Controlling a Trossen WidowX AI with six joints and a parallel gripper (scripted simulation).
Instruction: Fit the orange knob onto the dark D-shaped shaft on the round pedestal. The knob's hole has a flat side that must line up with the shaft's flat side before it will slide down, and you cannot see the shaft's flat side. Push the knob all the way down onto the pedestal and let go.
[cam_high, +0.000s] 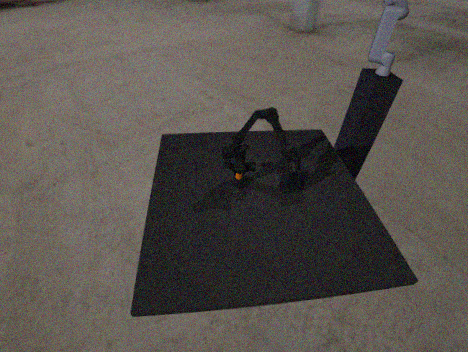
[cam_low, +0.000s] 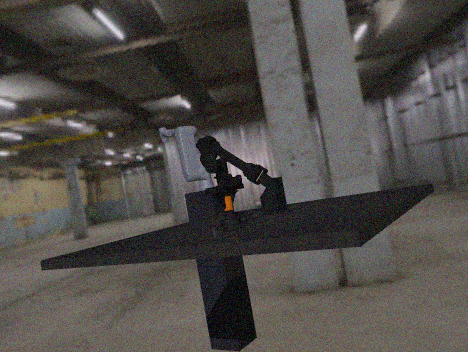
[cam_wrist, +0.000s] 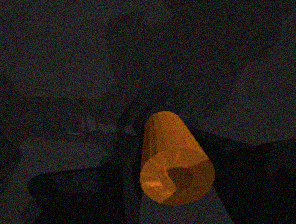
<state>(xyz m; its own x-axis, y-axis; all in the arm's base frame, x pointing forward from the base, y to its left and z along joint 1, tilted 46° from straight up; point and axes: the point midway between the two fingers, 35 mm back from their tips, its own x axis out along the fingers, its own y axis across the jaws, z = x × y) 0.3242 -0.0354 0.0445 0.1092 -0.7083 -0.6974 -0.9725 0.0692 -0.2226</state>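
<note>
The orange knob lies 2 cm above my gripper tip. Also, from my gripper tip: round dark pedestal: 4 cm below.
</note>
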